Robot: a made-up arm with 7 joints. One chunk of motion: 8 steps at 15 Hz.
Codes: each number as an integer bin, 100 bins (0 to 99) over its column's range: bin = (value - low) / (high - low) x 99, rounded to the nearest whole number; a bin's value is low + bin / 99 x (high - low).
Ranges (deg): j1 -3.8..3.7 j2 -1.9..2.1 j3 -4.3..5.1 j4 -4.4..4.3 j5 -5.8..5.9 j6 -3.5..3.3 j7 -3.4..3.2
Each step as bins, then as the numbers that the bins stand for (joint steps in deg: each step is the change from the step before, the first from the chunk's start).
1 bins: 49 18 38 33 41 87 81
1 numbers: -0.088 -1.173 -0.692 -1.500 -0.955 2.476 2.000
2 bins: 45 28 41 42 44 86 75
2 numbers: -0.391 -0.769 -0.407 -0.709 -0.600 2.407 1.600
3 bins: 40 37 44 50 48 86 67
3 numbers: -0.770 -0.405 -0.122 -0.006 -0.127 2.407 1.067
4 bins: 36 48 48 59 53 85 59
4 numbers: -1.073 0.039 0.258 0.785 0.464 2.338 0.533
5 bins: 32 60 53 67 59 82 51
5 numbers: -1.376 0.524 0.732 1.488 1.173 2.132 0.000
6 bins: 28 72 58 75 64 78 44
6 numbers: -1.679 1.009 1.207 2.191 1.764 1.858 -0.467
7 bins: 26 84 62 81 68 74 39
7 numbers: -1.830 1.494 1.587 2.718 2.236 1.583 -0.800
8 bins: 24 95 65 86 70 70 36
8 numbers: -1.982 1.938 1.872 3.158 2.473 1.308 -1.000
